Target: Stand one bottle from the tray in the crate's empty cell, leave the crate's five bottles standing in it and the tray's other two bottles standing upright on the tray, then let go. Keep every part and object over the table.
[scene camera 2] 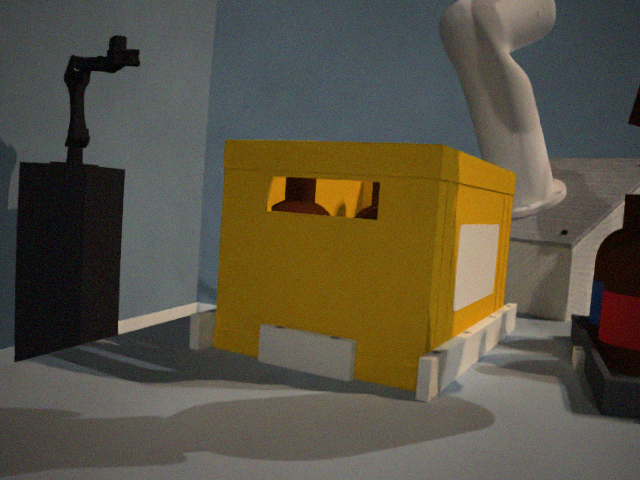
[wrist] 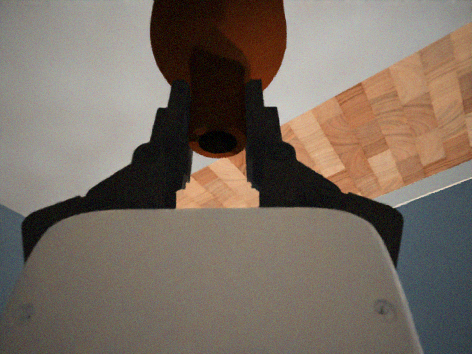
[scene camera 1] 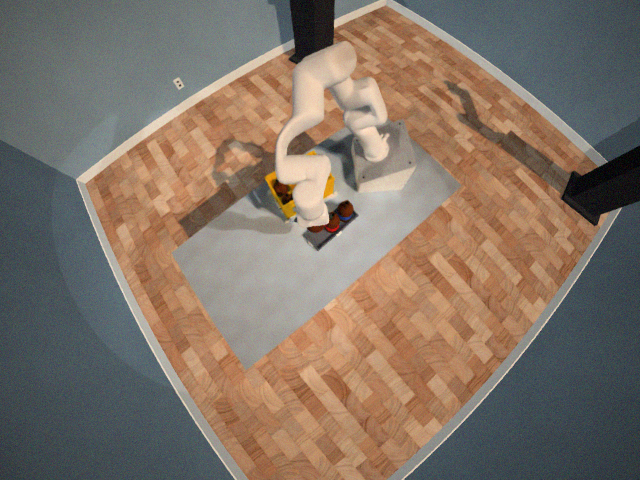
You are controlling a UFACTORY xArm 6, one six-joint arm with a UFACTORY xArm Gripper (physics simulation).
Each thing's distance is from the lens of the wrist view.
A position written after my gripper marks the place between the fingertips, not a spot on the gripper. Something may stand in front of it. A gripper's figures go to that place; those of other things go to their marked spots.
my gripper (wrist: 218,105): 16 cm
red-label bottle (wrist: 216,54): 15 cm
